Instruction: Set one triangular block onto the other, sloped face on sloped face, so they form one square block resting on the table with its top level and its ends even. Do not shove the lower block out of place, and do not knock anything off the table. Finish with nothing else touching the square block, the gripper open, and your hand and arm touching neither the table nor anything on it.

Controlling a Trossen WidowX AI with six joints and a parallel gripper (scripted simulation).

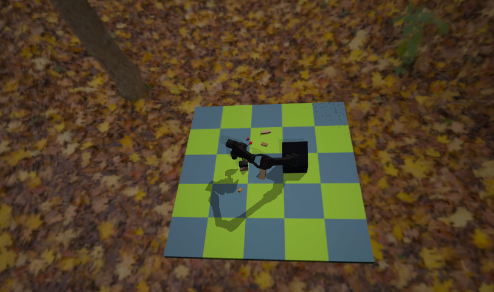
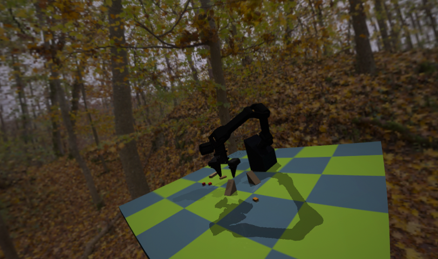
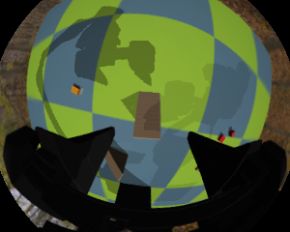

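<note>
Now: gripper tip 10 mm past the triangular block and 70 mm above it. The rest, counted from my gripper tip: small orange cube 20 mm ahead, 190 mm to the left, 80 mm below.
</note>
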